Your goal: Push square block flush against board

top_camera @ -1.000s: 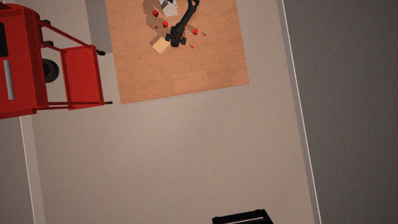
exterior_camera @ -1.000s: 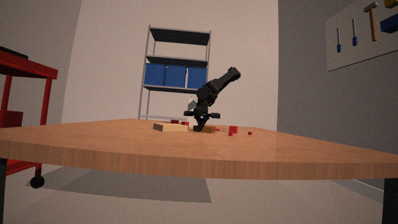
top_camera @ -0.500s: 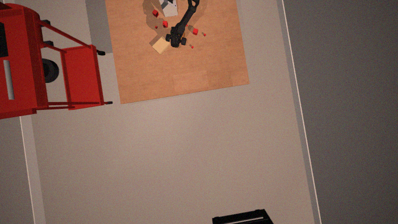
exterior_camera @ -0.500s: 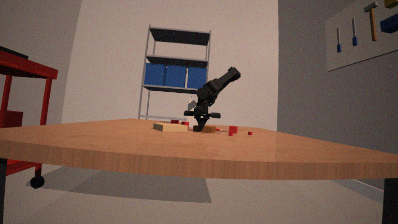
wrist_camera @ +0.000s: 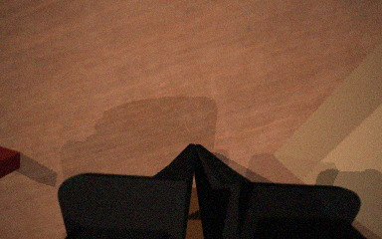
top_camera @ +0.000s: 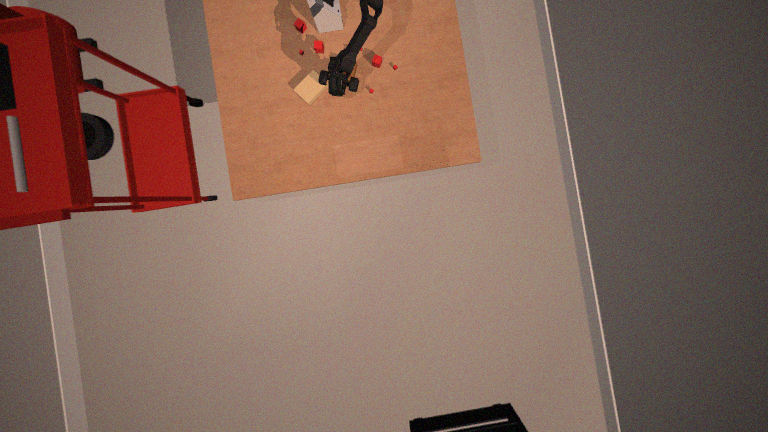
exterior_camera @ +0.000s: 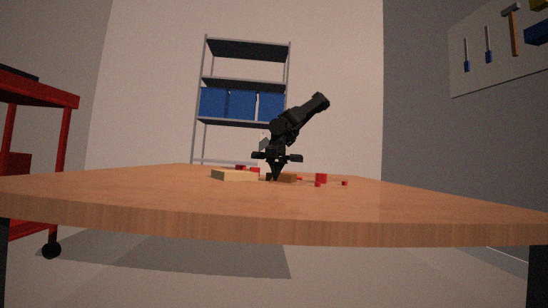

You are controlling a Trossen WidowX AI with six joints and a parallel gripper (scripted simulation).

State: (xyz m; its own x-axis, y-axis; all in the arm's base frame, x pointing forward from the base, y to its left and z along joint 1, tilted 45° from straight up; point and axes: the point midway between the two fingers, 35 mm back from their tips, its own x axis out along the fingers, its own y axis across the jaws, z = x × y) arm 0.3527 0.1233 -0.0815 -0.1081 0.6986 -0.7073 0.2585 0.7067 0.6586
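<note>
My gripper tip is 90 mm past the square block, 20 mm to the right of it and 10 mm below it. The rest, counted from my gripper tip: pale board (150 mm to the right, 10 mm behind, 10 mm above); then red rod (210 mm behind, 80 mm to the left).
</note>
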